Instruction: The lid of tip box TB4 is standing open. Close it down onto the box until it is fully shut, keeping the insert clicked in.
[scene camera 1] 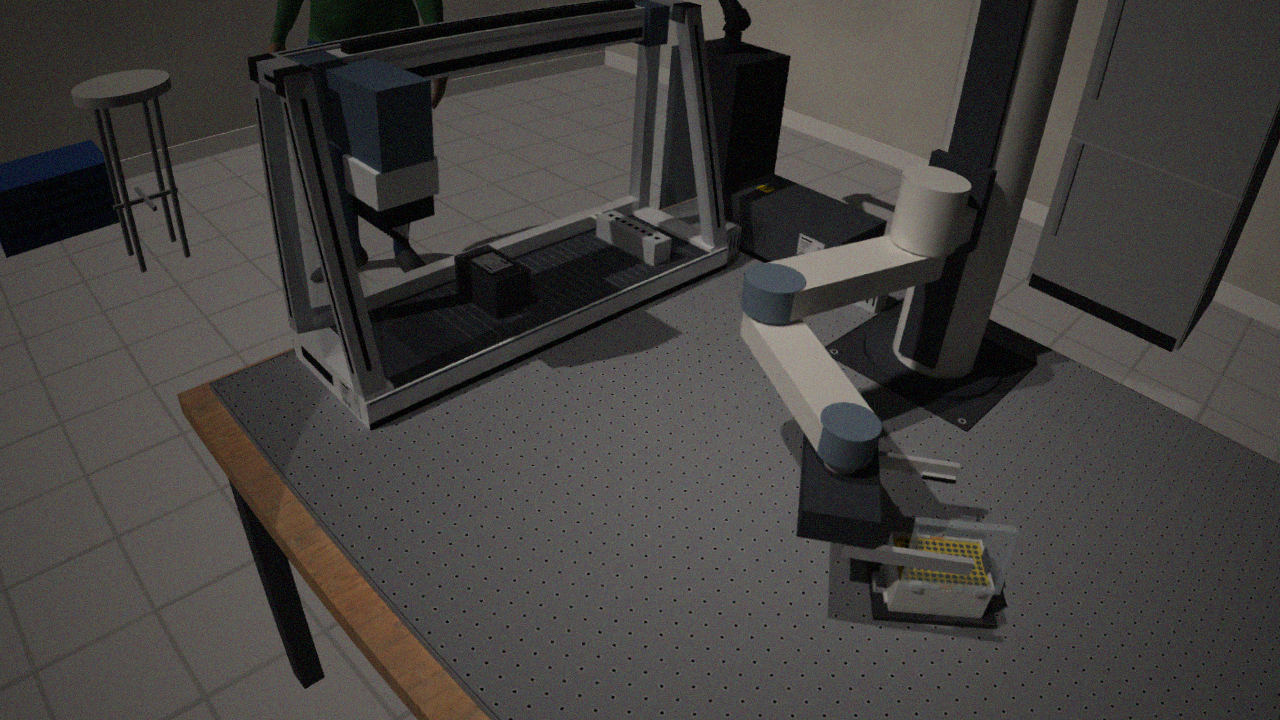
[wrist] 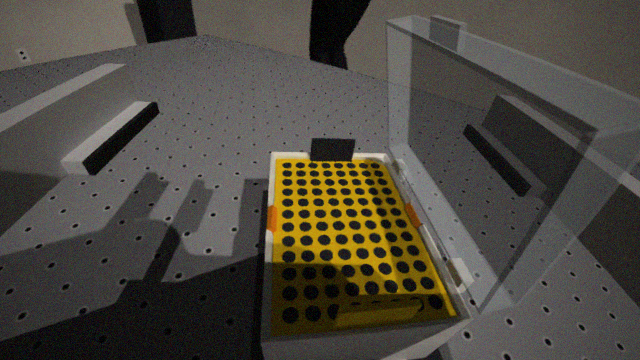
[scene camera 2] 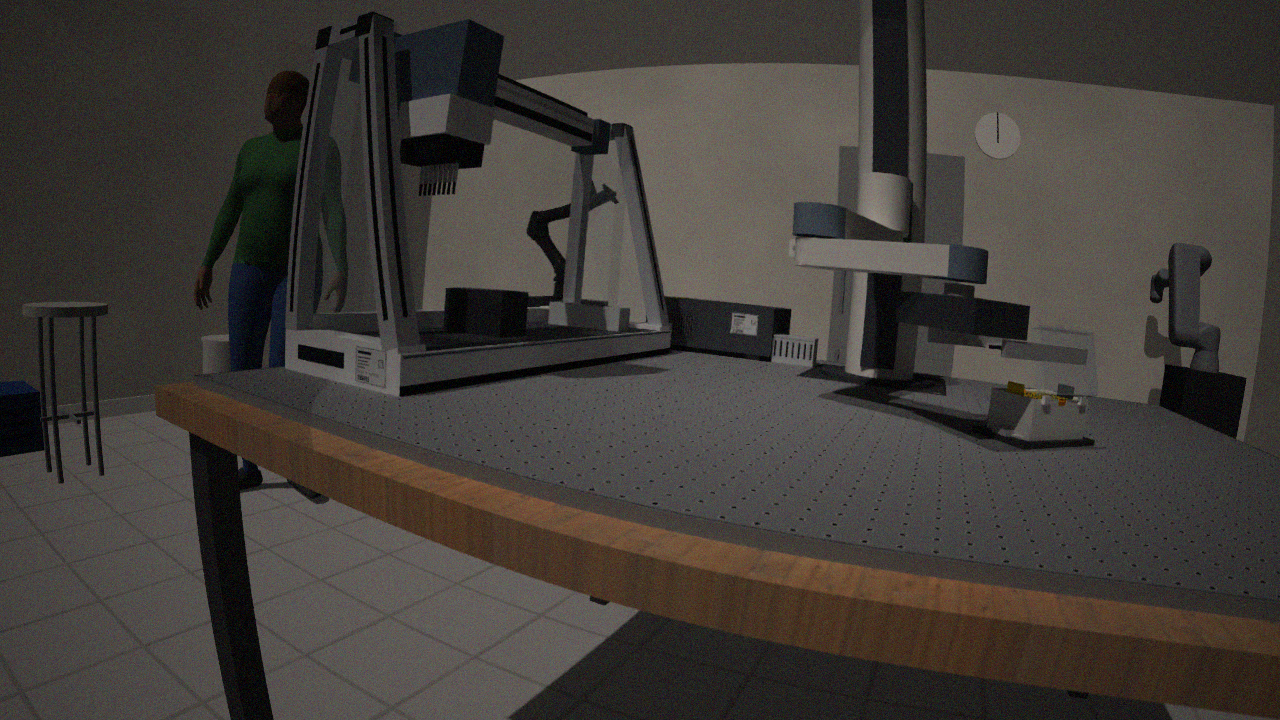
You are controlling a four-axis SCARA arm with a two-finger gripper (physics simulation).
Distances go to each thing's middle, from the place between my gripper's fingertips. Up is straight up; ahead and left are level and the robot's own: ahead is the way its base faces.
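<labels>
My gripper 30 mm to the right of the clear lid (scene camera 1: 991, 545), 50 mm short of it, 10 mm above it.
</labels>
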